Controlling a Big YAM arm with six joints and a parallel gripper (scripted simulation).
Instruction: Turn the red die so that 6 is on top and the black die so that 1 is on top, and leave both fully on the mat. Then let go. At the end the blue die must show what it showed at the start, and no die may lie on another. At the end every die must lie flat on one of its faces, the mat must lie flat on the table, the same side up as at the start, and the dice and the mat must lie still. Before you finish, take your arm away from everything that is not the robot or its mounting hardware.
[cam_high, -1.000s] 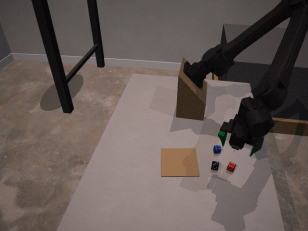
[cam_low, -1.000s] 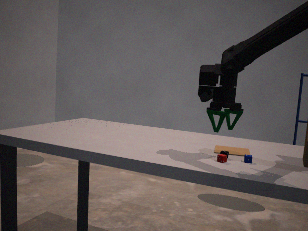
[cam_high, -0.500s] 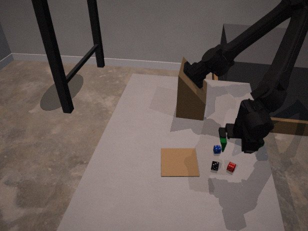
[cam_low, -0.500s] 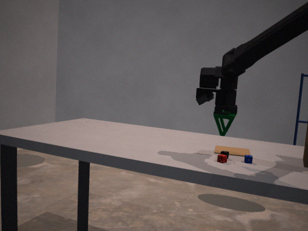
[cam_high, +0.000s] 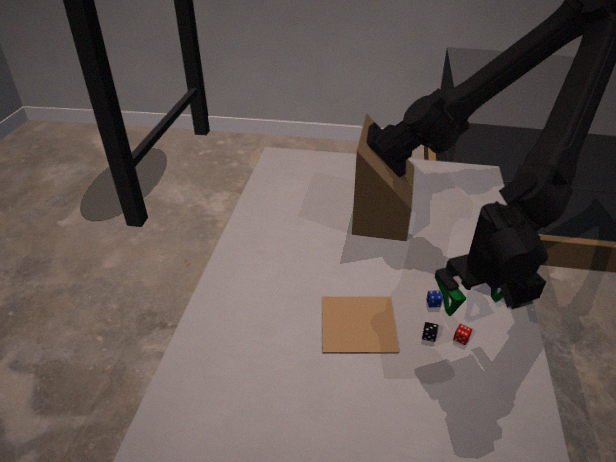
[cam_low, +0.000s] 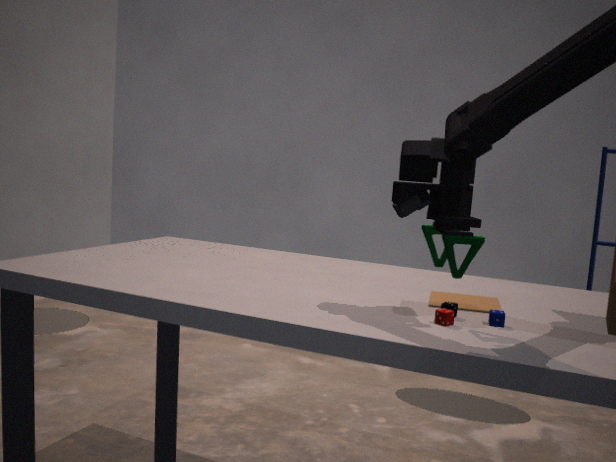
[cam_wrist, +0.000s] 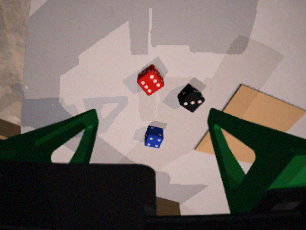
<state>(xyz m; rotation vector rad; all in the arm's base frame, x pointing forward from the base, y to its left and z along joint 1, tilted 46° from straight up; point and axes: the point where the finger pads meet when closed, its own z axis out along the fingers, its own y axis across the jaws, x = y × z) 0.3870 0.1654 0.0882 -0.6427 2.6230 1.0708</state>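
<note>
Now: hand 90 mm above the red die. The rest, counted from my hand: black die: 60 mm to the right, 90 mm below; then tan mat: 10 mm behind, 200 mm to the right, 100 mm below; then blue die: 90 mm behind, 50 mm to the right, 90 mm below.
</note>
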